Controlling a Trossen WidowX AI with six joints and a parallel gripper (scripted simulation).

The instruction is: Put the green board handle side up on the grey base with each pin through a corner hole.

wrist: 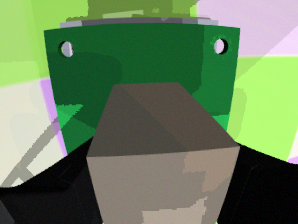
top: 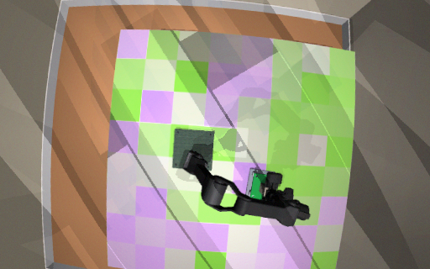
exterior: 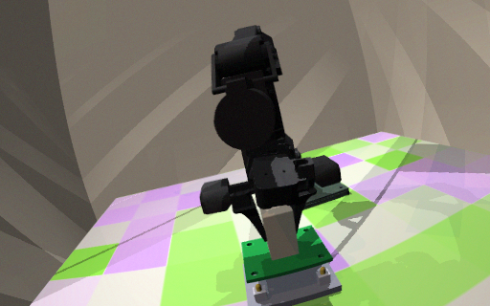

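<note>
The grey base is 80 mm below my gripper tip. The rest, counted from my gripper tip: green board: 10 mm below.
</note>
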